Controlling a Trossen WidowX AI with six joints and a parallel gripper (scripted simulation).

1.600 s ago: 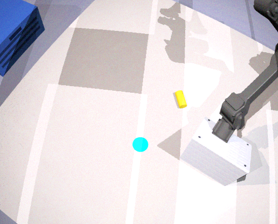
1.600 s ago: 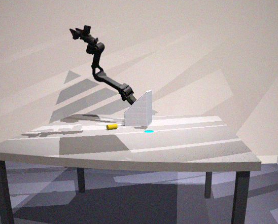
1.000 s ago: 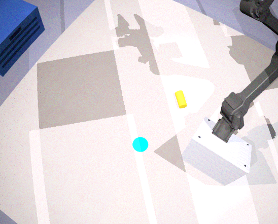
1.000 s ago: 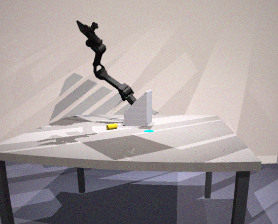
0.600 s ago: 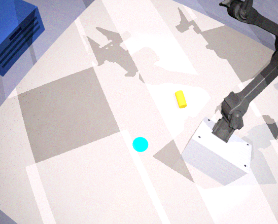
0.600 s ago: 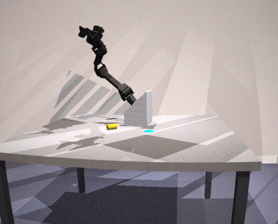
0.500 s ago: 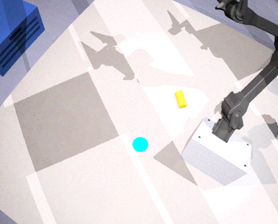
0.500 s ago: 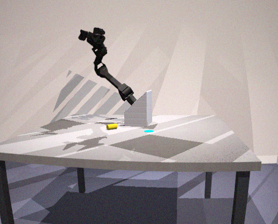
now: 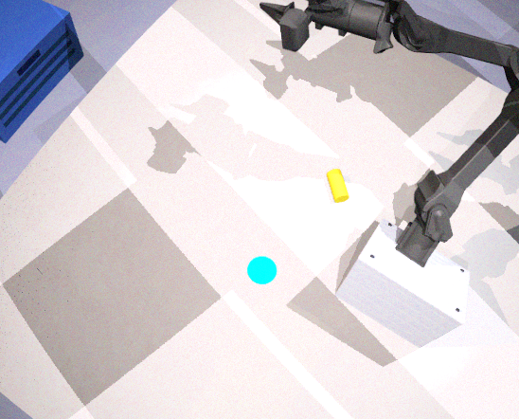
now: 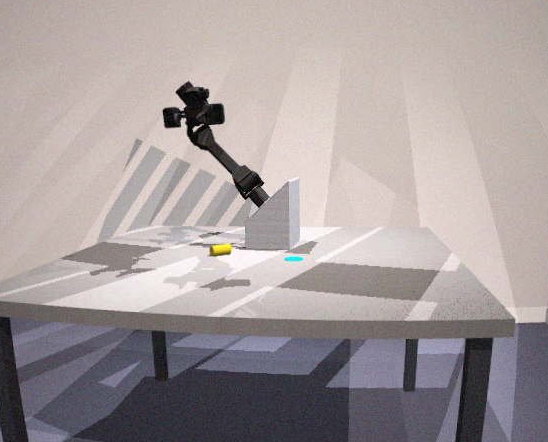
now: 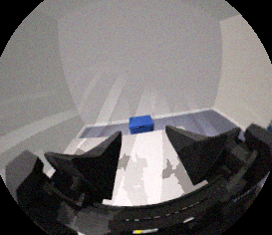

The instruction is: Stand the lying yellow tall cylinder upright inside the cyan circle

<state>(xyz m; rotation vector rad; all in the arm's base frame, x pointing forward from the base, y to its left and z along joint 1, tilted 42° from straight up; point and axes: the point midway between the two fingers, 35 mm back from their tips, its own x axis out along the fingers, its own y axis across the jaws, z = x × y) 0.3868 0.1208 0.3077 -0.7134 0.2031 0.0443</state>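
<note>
Now: the yellow tall cylinder 22 cm behind my gripper tip, 2 cm to the left of it and 42 cm below it. The rest, counted from my gripper tip: cyan circle 20 cm behind, 27 cm to the left, 43 cm below.
</note>
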